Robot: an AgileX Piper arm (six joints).
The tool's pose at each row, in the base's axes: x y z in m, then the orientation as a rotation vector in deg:
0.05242 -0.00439 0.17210 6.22 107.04 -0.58
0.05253 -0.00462 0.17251 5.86 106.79 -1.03
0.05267 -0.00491 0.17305 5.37 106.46 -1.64
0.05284 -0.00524 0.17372 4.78 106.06 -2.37
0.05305 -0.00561 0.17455 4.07 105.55 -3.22
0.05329 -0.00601 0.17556 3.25 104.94 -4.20
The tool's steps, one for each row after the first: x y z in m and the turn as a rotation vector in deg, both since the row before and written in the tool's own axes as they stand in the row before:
-0.00044 -0.00020 0.00000 0.12 -0.28 -0.47
-0.00057 -0.00026 -0.00001 0.16 -0.36 -0.64
-0.00071 -0.00030 -0.00001 0.19 -0.44 -0.77
-0.00087 -0.00034 0.00000 0.21 -0.55 -0.91
-0.00104 -0.00038 -0.00001 0.25 -0.65 -1.05

